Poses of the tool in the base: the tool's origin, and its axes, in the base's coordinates. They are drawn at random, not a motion.
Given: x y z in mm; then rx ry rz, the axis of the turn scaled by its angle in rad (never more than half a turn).
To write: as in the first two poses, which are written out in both.
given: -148 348 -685 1.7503 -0.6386 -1.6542
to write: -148 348 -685 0.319 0.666 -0.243 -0.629
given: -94 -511 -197 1.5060 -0.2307 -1.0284
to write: -94 -511 -197 0.607 0.651 -0.100 -0.445
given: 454 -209 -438 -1.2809 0.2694 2.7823
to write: 454 -209 -438 0.033 -0.416 0.088 0.904
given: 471 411 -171 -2.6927 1.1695 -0.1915
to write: 471 411 -171 0.100 -0.911 0.396 -0.065
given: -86 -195 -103 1.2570 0.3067 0.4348
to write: -86 -195 -103 0.776 0.581 0.142 0.201
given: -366 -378 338 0.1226 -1.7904 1.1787
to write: -366 -378 338 0.477 0.050 -0.733 0.482
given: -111 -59 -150 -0.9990 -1.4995 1.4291
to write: -111 -59 -150 0.409 -0.396 -0.595 0.567
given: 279 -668 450 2.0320 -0.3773 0.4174
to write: 279 -668 450 0.494 0.838 -0.156 0.172
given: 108 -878 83 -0.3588 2.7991 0.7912
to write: 108 -878 83 0.105 -0.122 0.950 0.268
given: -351 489 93 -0.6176 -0.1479 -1.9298
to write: -351 489 93 0.527 -0.258 -0.062 -0.807
